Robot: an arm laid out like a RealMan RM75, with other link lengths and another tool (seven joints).
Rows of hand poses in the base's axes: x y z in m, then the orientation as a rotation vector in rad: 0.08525, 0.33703, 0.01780, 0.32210, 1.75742, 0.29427; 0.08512, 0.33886, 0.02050, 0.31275, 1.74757, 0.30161; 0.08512, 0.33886, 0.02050, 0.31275, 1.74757, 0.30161; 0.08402, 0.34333, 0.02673, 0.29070, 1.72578, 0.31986; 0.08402, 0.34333, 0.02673, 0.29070, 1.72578, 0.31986; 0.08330, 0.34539, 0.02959, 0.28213, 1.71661, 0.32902; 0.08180, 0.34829, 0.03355, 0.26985, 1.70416, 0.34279; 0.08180, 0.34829, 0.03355, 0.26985, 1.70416, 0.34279; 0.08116, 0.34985, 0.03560, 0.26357, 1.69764, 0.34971; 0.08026, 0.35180, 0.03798, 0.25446, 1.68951, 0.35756; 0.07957, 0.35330, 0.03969, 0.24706, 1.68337, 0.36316; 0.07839, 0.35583, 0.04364, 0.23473, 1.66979, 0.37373; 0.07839, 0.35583, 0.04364, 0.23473, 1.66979, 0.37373; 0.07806, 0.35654, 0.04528, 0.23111, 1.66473, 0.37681; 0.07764, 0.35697, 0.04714, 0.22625, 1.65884, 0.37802; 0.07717, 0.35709, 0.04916, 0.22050, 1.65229, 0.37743; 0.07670, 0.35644, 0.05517, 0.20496, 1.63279, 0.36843; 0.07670, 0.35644, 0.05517, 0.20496, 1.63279, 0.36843; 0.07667, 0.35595, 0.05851, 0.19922, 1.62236, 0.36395; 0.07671, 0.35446, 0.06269, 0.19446, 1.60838, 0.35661; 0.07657, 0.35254, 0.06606, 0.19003, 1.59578, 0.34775; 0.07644, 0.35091, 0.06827, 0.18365, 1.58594, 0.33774; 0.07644, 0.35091, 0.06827, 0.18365, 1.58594, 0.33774; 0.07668, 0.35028, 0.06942, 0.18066, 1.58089, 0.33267
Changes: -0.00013, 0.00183, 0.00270, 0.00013, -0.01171, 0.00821; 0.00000, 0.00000, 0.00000, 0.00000, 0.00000, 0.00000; -0.00110, 0.00447, 0.00623, 0.00093, -0.02615, 0.02029; 0.00000, 0.00000, 0.00000, 0.00000, 0.00000, 0.00000; -0.00072, 0.00206, 0.00286, 0.00180, -0.01086, 0.00898; -0.00150, 0.00290, 0.00396, 0.00300, -0.01485, 0.01342; 0.00000, 0.00000, 0.00000, 0.00000, 0.00000, 0.00000; -0.00064, 0.00156, 0.00205, 0.00148, -0.00771, 0.00679; -0.00090, 0.00195, 0.00238, 0.00060, -0.00983, 0.00887; -0.00069, 0.00150, 0.00171, -0.00005, -0.00750, 0.00686; -0.00118, 0.00253, 0.00395, 0.00101, -0.01572, 0.01159; 0.00000, 0.00000, 0.00000, 0.00000, 0.00000, 0.00000; -0.00033, 0.00071, 0.00164, 0.00038, -0.00565, 0.00321; -0.00042, 0.00043, 0.00186, -0.00149, -0.00670, 0.00274; -0.00047, 0.00012, 0.00202, -0.00314, -0.00752, 0.00212; -0.00047, -0.00065, 0.00601, -0.01320, -0.02208, 0.00102; 0.00000, 0.00000, 0.00000, 0.00000, 0.00000, 0.00000; -0.00003, -0.00049, 0.00334, -0.00534, -0.01130, -0.00086; 0.00004, -0.00149, 0.00418, -0.00628, -0.01458, -0.00380; -0.00014, -0.00192, 0.00337, -0.00721, -0.01317, -0.00473; -0.00013, -0.00163, 0.00221, -0.00943, -0.01082, -0.00380; 0.00000, 0.00000, 0.00000, 0.00000, 0.00000, 0.00000; 0.00024, -0.00063, 0.00115, -0.00463, -0.00549, -0.00209
